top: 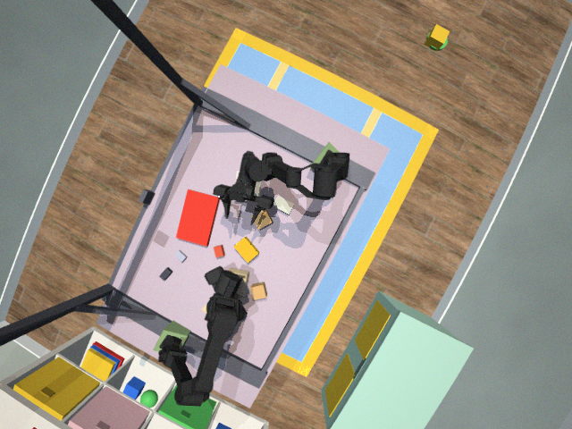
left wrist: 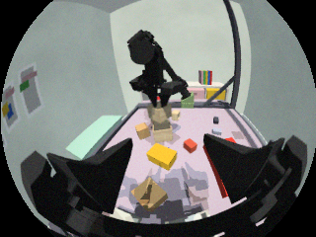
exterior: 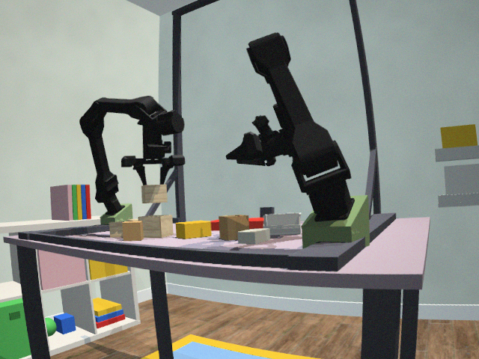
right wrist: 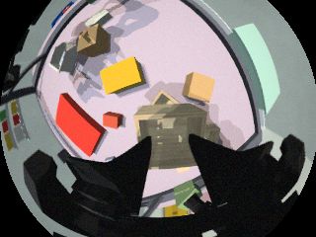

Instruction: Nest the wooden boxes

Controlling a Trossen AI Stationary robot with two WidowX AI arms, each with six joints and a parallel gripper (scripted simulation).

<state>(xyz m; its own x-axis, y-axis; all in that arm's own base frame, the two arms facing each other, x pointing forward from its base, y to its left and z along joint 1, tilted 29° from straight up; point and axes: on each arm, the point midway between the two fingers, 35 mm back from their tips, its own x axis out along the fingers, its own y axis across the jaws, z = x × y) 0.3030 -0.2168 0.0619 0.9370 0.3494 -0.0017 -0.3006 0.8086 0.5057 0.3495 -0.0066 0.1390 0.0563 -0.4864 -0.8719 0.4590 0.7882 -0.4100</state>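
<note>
Now: right hand 9 cm short of the tan box, 3 cm to the right of it and 14 cm above it. Also, from my right hand: pale block (6 cm behind, 34 cm to the left, 16 cm below); flat red slab (28 cm behind, 8 cm to the left, 16 cm below); red cube (13 cm behind, 4 cm to the left, 15 cm below).
</note>
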